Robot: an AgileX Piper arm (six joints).
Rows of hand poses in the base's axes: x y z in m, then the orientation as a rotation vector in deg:
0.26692, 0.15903, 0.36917, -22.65, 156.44, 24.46
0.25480, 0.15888, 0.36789, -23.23, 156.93, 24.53
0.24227, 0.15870, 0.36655, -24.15, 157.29, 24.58
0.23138, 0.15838, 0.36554, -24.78, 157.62, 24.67
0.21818, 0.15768, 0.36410, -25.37, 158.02, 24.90
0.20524, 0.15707, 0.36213, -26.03, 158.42, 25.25
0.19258, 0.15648, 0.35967, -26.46, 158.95, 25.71
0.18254, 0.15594, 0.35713, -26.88, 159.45, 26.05
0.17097, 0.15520, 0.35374, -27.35, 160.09, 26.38
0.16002, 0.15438, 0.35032, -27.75, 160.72, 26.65
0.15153, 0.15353, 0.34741, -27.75, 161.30, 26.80
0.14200, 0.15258, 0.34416, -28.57, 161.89, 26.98
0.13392, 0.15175, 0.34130, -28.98, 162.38, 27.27
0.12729, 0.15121, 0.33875, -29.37, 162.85, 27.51
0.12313, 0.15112, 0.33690, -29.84, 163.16, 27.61
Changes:
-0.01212, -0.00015, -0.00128, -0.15, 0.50, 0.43
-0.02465, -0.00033, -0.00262, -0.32, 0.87, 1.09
-0.03554, -0.00065, -0.00363, -0.43, 1.23, 1.55
-0.04874, -0.00135, -0.00507, -0.45, 1.68, 2.00
-0.06168, -0.00196, -0.00704, -0.41, 2.17, 2.52
-0.07434, -0.00255, -0.00950, -0.29, 2.80, 2.89
-0.08438, -0.00309, -0.01204, -0.24, 3.37, 3.24
-0.09595, -0.00383, -0.01543, -0.24, 4.08, 3.62
-0.10690, -0.00465, -0.01885, -0.26, 4.77, 3.95
-0.11539, -0.00550, -0.02176, -0.30, 5.36, 3.98
-0.12492, -0.00645, -0.02501, -0.43, 6.00, 4.57
-0.13300, -0.00728, -0.02787, -0.42, 6.56, 4.90
-0.13963, -0.00782, -0.03042, -0.43, 7.08, 5.20
-0.14379, -0.00791, -0.03227, -0.50, 7.43, 5.54

